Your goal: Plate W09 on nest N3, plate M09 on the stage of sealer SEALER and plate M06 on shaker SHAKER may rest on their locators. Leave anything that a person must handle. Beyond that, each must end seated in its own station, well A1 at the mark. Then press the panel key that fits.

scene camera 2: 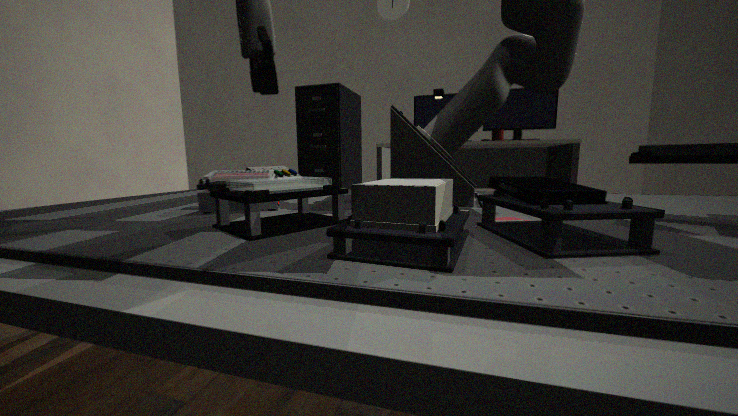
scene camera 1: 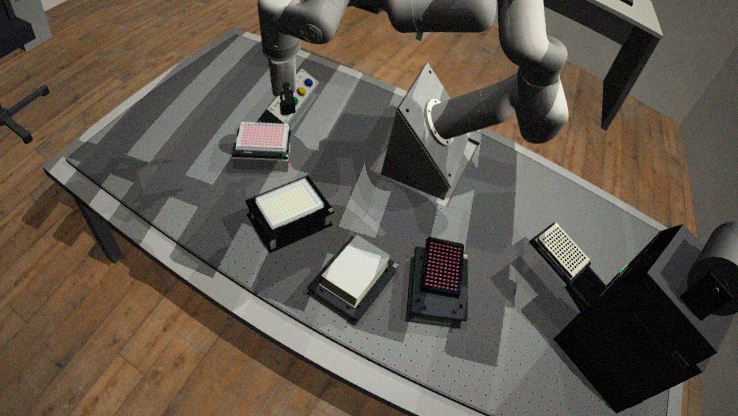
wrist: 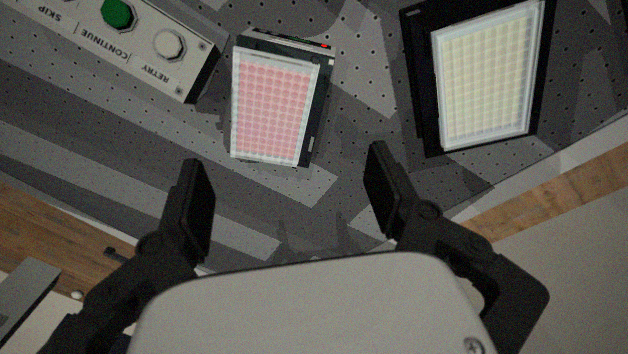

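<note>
My gripper (scene camera 1: 287,101) (scene camera 2: 264,86) (wrist: 289,169) is open and empty, high above the table near the key panel (scene camera 1: 301,76) (wrist: 145,52). The pink plate (scene camera 1: 262,135) (wrist: 272,110) lies on the shaker (scene camera 1: 260,161) (wrist: 320,100); in the wrist view more shaker shows along its right side. A dark plate with red wells (scene camera 1: 442,266) (scene camera 2: 547,192) lies toward one end of its nest (scene camera 1: 439,311) (scene camera 2: 594,209), with pegs bare at the other end. A cream plate (scene camera 1: 563,249) lies on the stage before the sealer (scene camera 1: 635,320). Exact seating and A1 marks are too small to tell.
A pale yellow plate (scene camera 1: 290,201) (wrist: 487,77) sits on a black nest left of a tall pale block-like plate (scene camera 1: 354,273) (scene camera 2: 395,204) on a low nest. The arm's wedge base (scene camera 1: 418,139) stands behind them. The panel has green (wrist: 116,14) and white (wrist: 169,44) keys.
</note>
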